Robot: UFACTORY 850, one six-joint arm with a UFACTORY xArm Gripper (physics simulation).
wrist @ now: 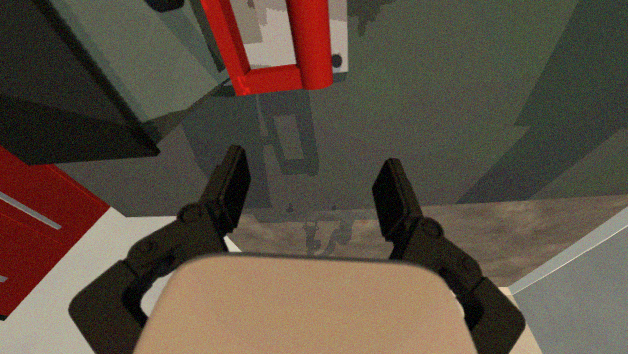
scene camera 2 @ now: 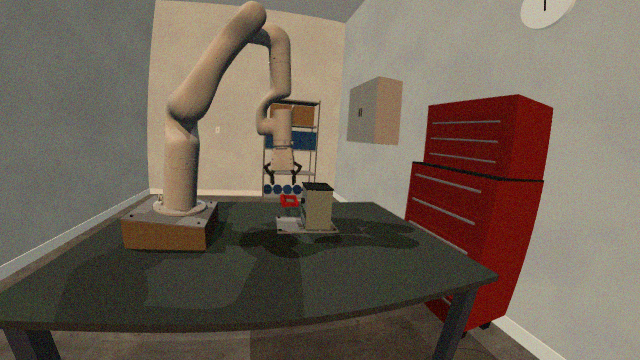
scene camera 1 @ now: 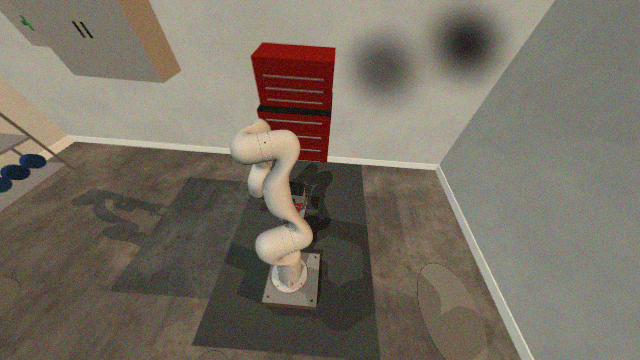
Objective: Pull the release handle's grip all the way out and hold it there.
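Note:
The release handle's red rectangular grip (scene camera 1: 297,206) (scene camera 2: 284,201) (wrist: 315,45) sticks out from the side of a beige housing (scene camera 2: 318,210) with a black top, above a pale base plate (scene camera 2: 288,224) (wrist: 340,37). The grip stands close to the housing's face, with a dark collar (scene camera 2: 303,201) behind it. My gripper (scene camera 2: 283,182) (wrist: 314,168) is open and empty, pointing down, a little above the grip. In the wrist view the grip lies beyond the fingertips, toward the upper edge, and its far end is cut off. The arm hides my gripper in scene camera 1.
The housing and base plate stand on a dark table (scene camera 2: 225,295). The arm's base block (scene camera 1: 310,295) (scene camera 2: 165,235) stands left of them in scene camera 2. A red tool cabinet (scene camera 1: 295,65) (scene camera 2: 470,145) (wrist: 40,220) stands past the table. A shelf rack (scene camera 2: 319,112) is behind.

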